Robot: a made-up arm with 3 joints.
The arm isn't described. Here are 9 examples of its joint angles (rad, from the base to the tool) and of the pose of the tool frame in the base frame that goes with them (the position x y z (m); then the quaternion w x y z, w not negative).
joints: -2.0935 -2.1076 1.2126
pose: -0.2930 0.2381 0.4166 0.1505 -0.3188 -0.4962 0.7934
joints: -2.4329 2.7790 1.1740
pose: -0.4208 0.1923 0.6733 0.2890 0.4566 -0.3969 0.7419
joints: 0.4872 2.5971 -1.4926
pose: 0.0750 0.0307 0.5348 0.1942 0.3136 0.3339 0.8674
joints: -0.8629 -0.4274 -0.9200
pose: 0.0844 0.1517 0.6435 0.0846 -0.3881 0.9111 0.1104
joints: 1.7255 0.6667 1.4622
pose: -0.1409 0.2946 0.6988 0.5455 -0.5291 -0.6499 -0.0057
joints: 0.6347 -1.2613 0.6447
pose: -0.2418 -0.0067 0.8057 0.1113 0.5288 -0.8390 -0.0633
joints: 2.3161 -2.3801 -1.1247
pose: -0.4580 0.1301 0.9327 0.8473 0.0278 0.4655 -0.2540
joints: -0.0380 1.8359 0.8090
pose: -0.1588 0.2172 0.5821 0.7102 -0.1465 -0.3138 0.6129
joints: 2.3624 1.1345 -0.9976
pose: -0.1285 0.1969 0.9095 0.3657 -0.5134 0.2005 0.7500
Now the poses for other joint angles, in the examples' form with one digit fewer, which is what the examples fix.
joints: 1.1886 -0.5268 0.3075
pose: -0.251 0.141 0.848 0.173 0.056 -0.908 0.376
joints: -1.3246 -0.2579 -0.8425
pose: 0.048 0.254 0.611 0.029 -0.534 0.813 0.230
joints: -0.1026 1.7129 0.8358
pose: -0.166 0.231 0.600 0.723 -0.077 -0.352 0.590
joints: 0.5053 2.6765 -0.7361
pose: 0.010 0.012 0.601 0.405 -0.007 0.307 0.861
